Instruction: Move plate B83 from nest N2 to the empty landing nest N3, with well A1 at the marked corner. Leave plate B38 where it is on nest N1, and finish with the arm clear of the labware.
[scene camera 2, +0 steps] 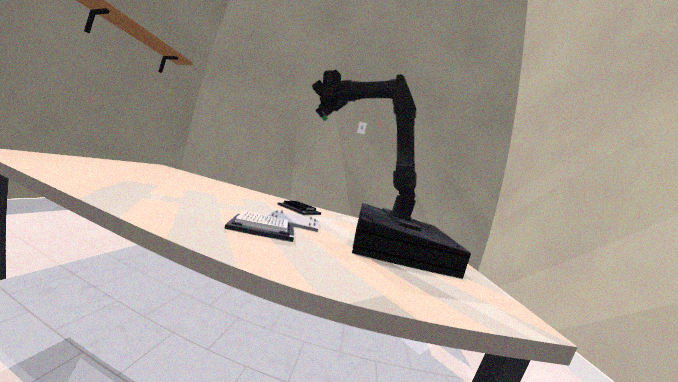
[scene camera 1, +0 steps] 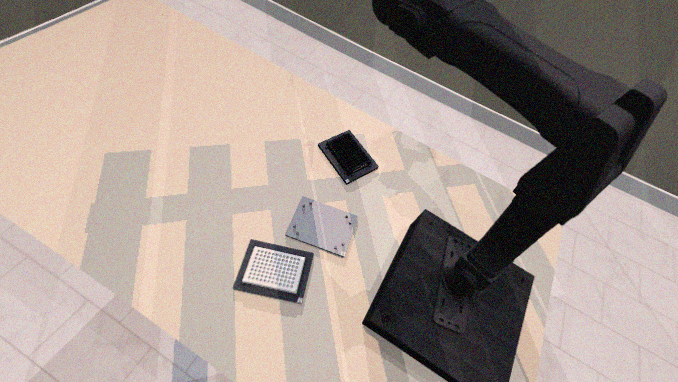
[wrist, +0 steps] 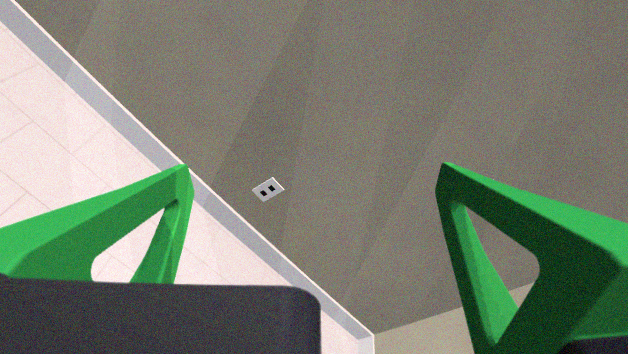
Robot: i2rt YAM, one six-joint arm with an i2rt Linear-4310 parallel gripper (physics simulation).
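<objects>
Grey plate with pegs (scene camera 1: 325, 227): 0.75 m from the lens.
</objects>
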